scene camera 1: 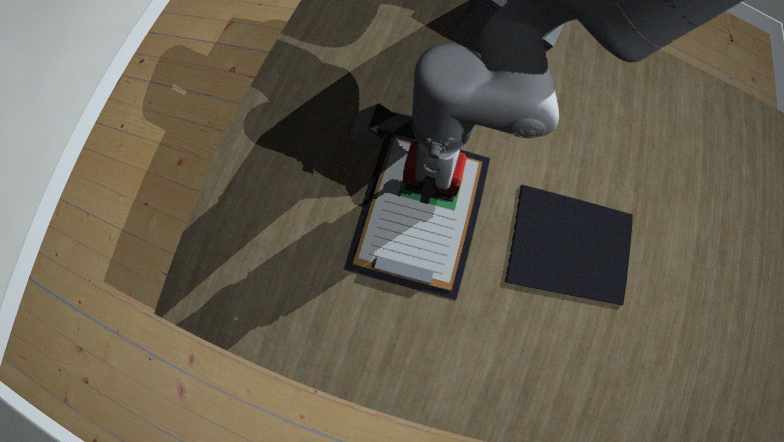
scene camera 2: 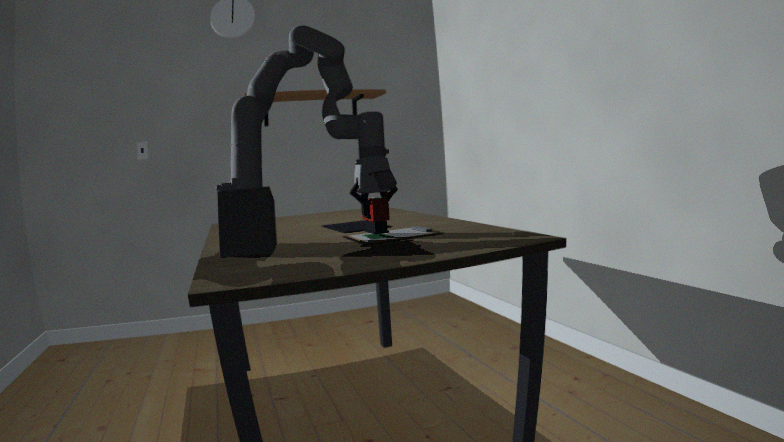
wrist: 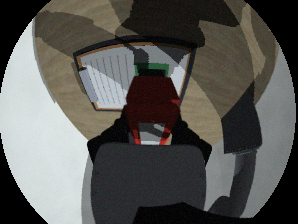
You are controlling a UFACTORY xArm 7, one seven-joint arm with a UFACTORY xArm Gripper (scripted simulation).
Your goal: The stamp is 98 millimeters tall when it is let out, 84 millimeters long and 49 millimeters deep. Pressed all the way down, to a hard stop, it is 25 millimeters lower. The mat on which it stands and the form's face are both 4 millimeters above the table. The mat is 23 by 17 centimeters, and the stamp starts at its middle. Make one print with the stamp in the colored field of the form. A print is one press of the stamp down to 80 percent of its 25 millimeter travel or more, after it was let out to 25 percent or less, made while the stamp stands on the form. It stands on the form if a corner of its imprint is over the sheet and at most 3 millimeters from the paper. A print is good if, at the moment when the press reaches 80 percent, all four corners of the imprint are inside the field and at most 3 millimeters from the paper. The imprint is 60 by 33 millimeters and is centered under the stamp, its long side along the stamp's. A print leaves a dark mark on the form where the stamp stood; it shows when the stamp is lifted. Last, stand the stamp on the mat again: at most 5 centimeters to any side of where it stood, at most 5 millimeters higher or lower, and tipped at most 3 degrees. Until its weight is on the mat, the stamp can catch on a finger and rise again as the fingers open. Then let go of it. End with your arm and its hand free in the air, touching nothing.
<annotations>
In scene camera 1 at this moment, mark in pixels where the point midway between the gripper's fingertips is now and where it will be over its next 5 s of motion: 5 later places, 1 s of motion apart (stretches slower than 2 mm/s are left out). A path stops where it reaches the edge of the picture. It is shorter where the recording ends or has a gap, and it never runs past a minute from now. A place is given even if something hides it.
My gripper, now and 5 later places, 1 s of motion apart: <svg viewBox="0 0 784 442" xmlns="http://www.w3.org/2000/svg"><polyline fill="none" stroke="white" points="433,173 432,178 432,176 434,167 563,223 596,235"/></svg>
</annotations>
